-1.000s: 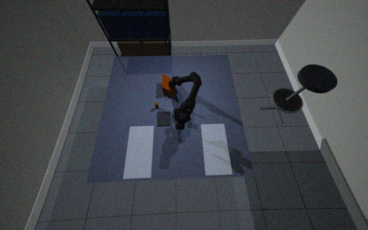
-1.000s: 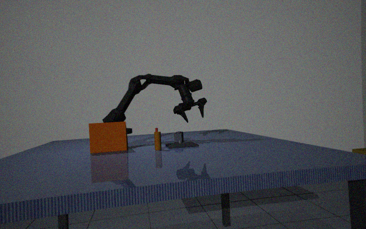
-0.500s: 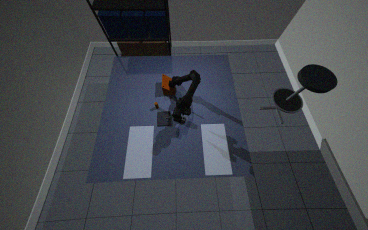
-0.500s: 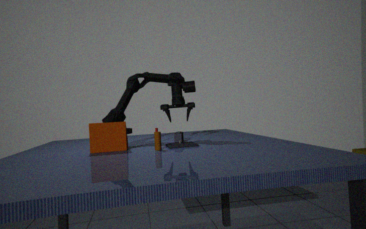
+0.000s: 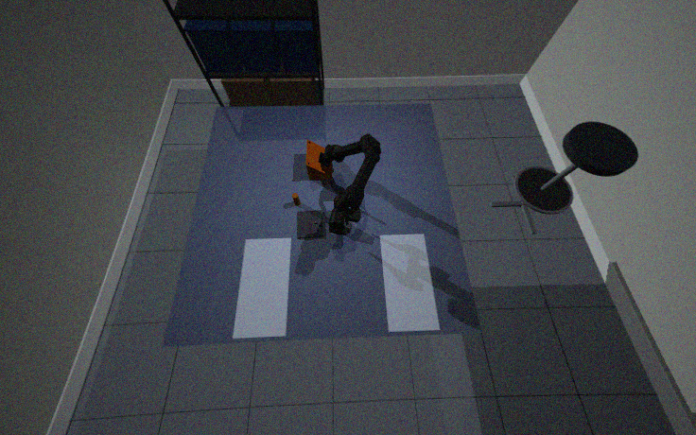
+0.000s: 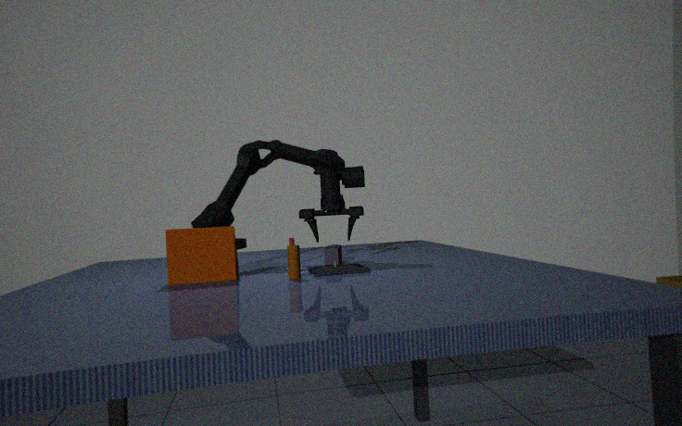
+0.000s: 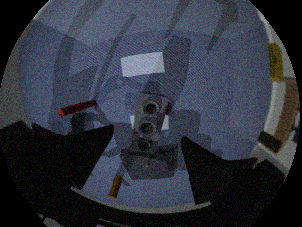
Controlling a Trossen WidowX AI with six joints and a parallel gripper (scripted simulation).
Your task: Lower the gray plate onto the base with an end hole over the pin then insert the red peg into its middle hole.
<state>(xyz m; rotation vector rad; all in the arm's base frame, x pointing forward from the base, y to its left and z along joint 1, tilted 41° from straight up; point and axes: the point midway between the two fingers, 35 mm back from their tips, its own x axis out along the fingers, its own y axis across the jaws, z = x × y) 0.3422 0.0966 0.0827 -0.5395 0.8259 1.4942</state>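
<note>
My gripper tip is 30 mm above the gray plate. The rest, counted from my gripper tip: red peg 120 mm behind, 30 mm to the left, 30 mm below; dark base 140 mm to the right, 60 mm below; orange cylinder 110 mm behind, 240 mm to the right, 30 mm below.
</note>
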